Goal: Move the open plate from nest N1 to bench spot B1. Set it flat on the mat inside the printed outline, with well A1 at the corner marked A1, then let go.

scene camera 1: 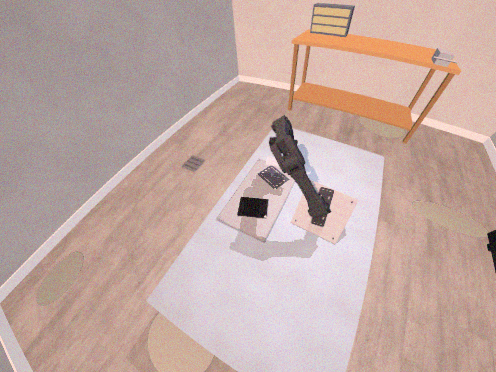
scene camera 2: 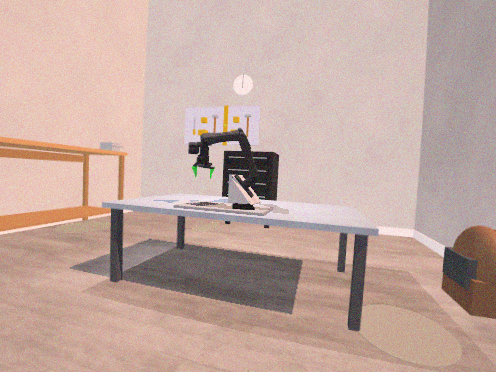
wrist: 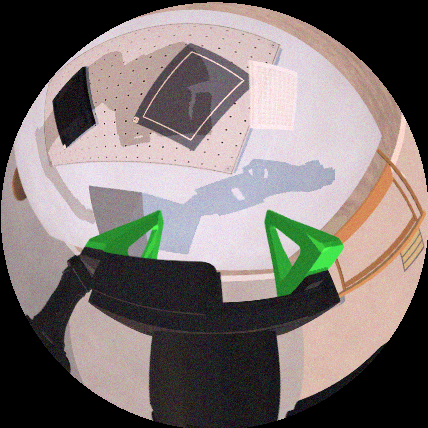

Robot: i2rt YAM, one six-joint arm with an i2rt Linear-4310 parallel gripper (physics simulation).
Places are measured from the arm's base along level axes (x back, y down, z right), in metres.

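Pixels of known places: gripper, fingertip midpoint: (scene camera 2: 203, 177) (wrist: 213, 215); arm's base at its link origin: (scene camera 1: 322, 207) (scene camera 2: 243, 186).
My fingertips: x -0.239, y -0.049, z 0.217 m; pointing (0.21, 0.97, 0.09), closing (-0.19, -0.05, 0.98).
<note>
For each thing: its top centre in the pictures, then the offset to it from my fingertips. "spot": a spot on its surface instead. Level surfaces: height alone.
- dark mat at its surface level: dy +0.156 m
- thin printed outline at a spot on its surface: (wrist: 167, 128) spot: dy +0.156, dx -0.027, dz -0.073 m
- small pale mark at its top centre: (wrist: 135, 119) dy +0.156, dx -0.046, dz -0.132 m
- black block at its top centre: (wrist: 65, 110) (scene camera 1: 253, 206) (scene camera 2: 243, 204) dy +0.140, dx -0.113, dz -0.307 m
A white plate with a grid of wells (wrist: 273, 95) shows in the wrist view at the perforated board's right edge, close to the dark mat (wrist: 220, 82) (scene camera 1: 273, 176). What bears the plate is unclear, and I cannot make it out in the scene views. The mat has a thin printed outline (wrist: 167, 128) with nothing on it; a small pale mark (wrist: 136, 120) sits at one corner, its text too blurred to read. My gripper (wrist: 213, 215) (scene camera 2: 203, 176) is open and empty. It hangs above the table, apart from plate and mat. Its fingers are hidden in scene camera 1.
The perforated board (wrist: 105, 156) (scene camera 1: 235, 215) also bears a black block (wrist: 75, 107) (scene camera 1: 253, 207) (scene camera 2: 243, 206). My arm stands on a sloped mount (scene camera 2: 234, 189) beside the board. An orange shelf table (scene camera 1: 370, 46) stands near the wall.
</note>
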